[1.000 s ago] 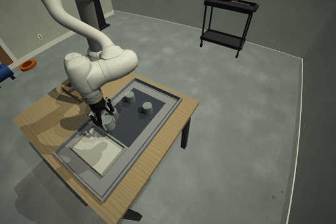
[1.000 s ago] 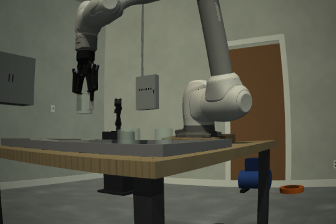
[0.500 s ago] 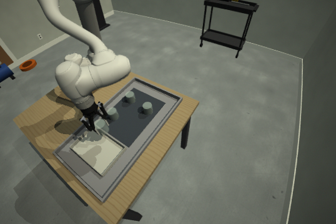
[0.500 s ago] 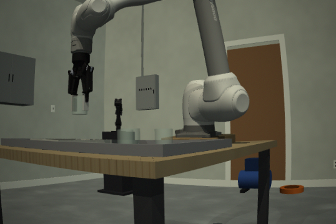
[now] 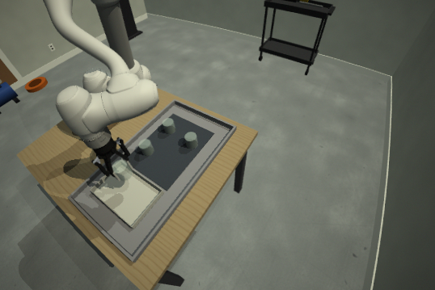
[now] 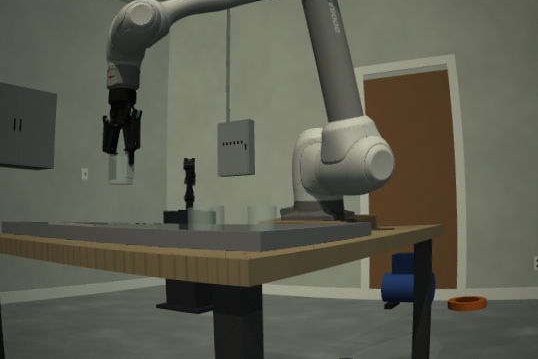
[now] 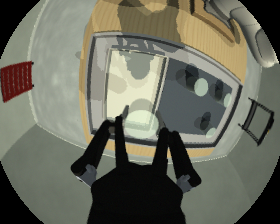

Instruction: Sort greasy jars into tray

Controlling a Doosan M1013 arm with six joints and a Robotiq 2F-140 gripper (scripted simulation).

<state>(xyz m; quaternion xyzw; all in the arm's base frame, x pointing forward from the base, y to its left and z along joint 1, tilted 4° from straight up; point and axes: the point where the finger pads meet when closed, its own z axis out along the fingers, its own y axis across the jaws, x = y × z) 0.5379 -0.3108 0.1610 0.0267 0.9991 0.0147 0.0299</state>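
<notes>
The cream tray is 10 mm behind my hand, 40 mm to the right of it and 170 mm below it. Round my hand: dark drying mat 280 mm to the left, 170 mm below; grey steel table top 10 mm ahead, 170 mm to the left, 180 mm below.
</notes>
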